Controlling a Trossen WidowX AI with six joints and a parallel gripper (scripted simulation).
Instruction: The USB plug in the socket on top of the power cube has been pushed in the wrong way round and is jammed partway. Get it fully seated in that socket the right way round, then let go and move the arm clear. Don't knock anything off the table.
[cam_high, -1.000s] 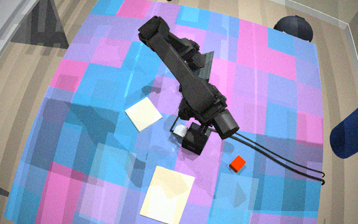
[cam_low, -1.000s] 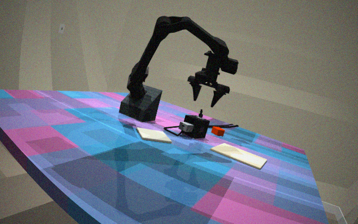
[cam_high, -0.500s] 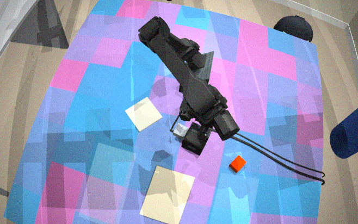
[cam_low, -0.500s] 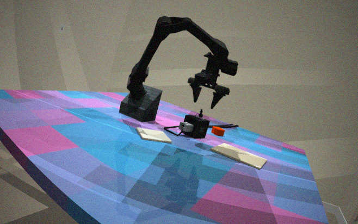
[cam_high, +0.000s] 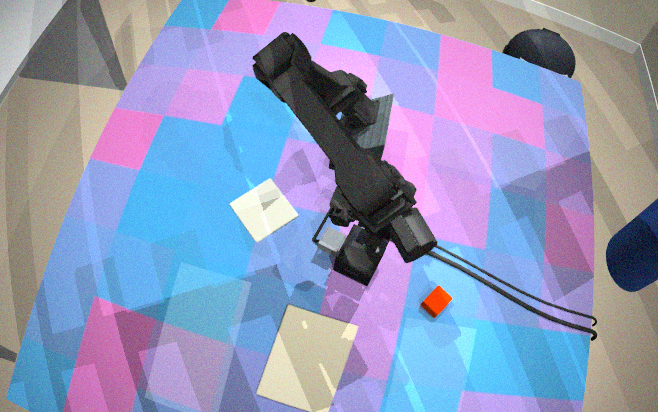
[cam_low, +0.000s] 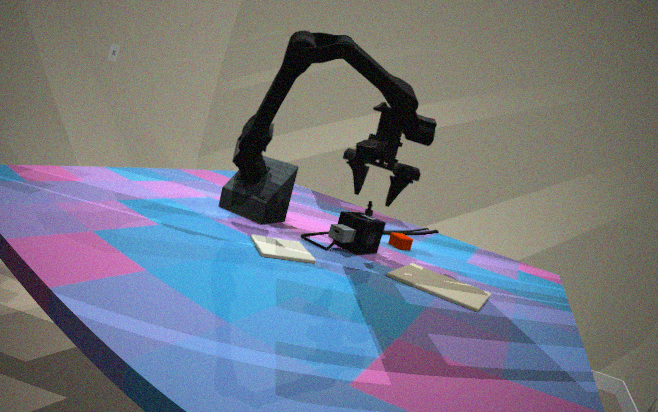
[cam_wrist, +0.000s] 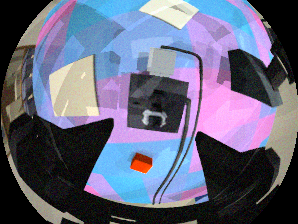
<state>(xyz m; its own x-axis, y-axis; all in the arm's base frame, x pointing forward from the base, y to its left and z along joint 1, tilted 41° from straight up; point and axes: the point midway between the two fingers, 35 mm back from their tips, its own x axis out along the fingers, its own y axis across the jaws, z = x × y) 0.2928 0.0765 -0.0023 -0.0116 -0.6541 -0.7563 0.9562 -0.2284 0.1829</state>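
Right now the usb plug is 2 cm below my gripper tip. The rest, counted from my gripper tip: cream board 23 cm ahead, 7 cm to the right, 11 cm below; orange block 6 cm ahead, 16 cm to the left, 10 cm below; usb socket 5 cm below.
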